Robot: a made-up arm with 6 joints. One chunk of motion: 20 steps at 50 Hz.
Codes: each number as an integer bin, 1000 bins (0 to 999) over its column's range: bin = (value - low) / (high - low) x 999, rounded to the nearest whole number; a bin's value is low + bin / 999 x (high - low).
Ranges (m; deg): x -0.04..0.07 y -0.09..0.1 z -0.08..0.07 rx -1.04..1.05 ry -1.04..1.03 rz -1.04..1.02
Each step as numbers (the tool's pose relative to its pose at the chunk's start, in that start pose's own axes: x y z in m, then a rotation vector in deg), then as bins.
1 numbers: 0.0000 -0.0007 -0.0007 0.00 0.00 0.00
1 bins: 363 470 528 497 502 504
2 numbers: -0.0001 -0.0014 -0.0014 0.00 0.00 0.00
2 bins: 362 466 523 497 502 504
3 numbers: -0.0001 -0.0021 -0.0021 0.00 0.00 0.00
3 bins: 362 462 519 497 502 504
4 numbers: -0.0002 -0.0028 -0.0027 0.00 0.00 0.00
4 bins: 361 458 515 497 502 504
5 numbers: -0.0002 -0.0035 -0.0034 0.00 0.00 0.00
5 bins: 361 455 510 497 502 504
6 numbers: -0.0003 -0.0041 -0.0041 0.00 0.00 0.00
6 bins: 361 452 505 497 502 504
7 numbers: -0.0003 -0.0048 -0.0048 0.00 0.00 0.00
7 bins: 361 448 501 497 502 504
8 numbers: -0.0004 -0.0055 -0.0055 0.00 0.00 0.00
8 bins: 360 444 496 497 502 504
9 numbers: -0.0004 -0.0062 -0.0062 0.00 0.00 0.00
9 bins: 360 441 492 497 502 504
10 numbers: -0.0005 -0.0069 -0.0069 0.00 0.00 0.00
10 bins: 359 437 487 497 502 504
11 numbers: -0.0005 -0.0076 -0.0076 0.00 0.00 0.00
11 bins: 359 433 482 497 502 504
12 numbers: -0.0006 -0.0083 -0.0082 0.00 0.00 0.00
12 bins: 358 430 478 497 502 504
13 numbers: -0.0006 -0.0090 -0.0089 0.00 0.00 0.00
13 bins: 358 426 474 497 502 504
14 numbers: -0.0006 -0.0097 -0.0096 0.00 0.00 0.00
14 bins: 358 422 469 497 502 504
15 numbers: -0.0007 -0.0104 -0.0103 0.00 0.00 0.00
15 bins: 357 419 464 497 502 504
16 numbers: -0.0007 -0.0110 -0.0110 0.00 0.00 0.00
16 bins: 357 415 460 497 502 504
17 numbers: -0.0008 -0.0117 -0.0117 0.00 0.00 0.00
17 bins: 356 412 455 497 502 504
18 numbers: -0.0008 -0.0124 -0.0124 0.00 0.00 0.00
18 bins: 356 408 450 497 502 504
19 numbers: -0.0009 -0.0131 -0.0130 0.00 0.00 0.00
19 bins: 355 404 446 497 502 504
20 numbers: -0.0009 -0.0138 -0.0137 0.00 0.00 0.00
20 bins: 355 401 442 497 502 504
